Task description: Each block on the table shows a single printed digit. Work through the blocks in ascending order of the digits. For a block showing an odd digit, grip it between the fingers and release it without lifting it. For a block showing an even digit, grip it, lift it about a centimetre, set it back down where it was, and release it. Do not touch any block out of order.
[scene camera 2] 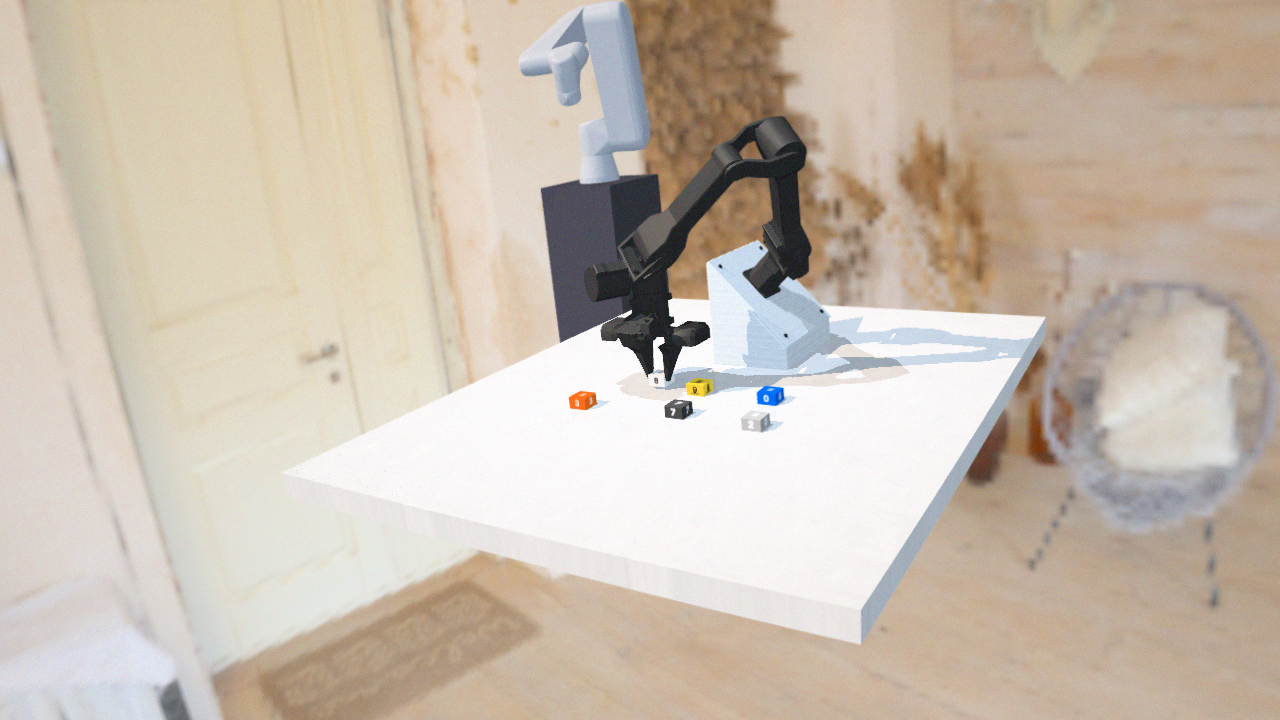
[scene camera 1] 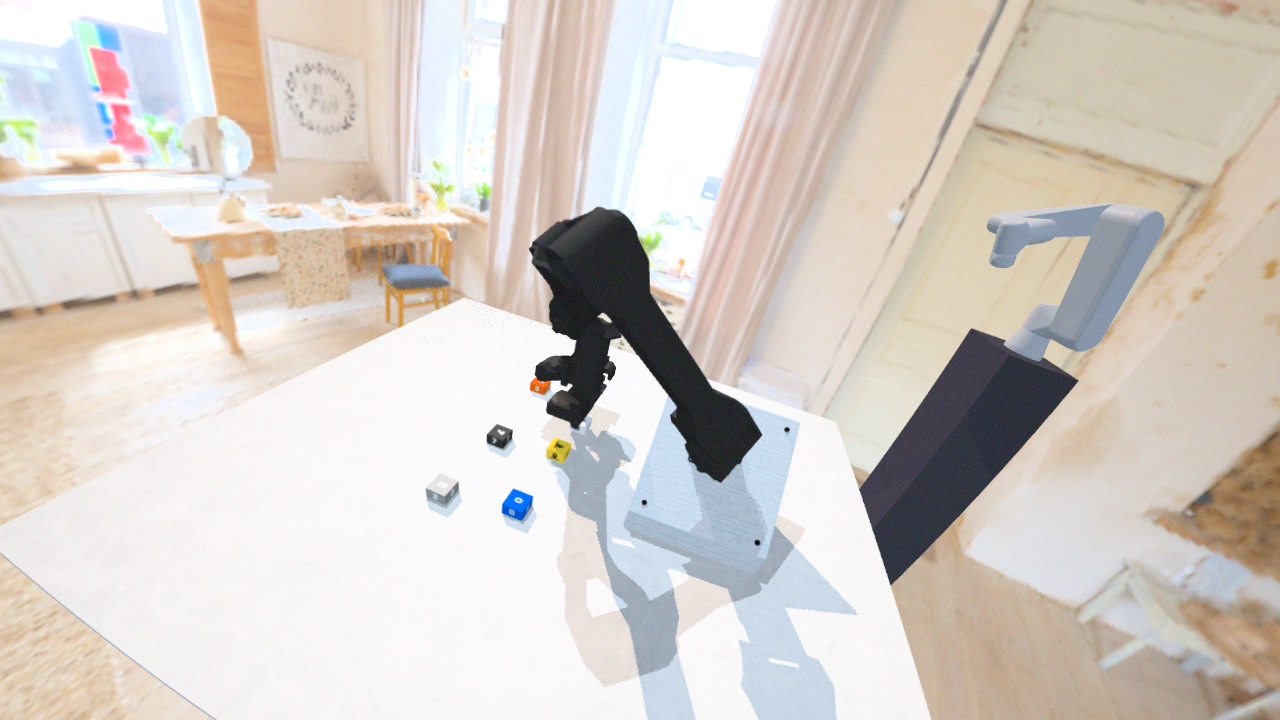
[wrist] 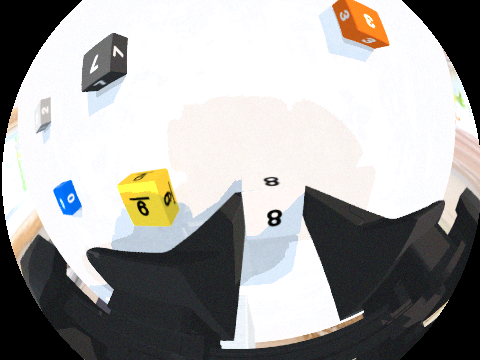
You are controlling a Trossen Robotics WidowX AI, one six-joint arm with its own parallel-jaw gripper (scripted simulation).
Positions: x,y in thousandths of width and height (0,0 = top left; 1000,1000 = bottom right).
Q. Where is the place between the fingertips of my gripper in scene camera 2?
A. At 515,527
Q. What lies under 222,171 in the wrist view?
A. A black block marked 7.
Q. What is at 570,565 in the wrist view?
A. A white block marked 8.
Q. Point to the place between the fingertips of my gripper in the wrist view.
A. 566,546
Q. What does my gripper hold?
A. A white block marked 8.
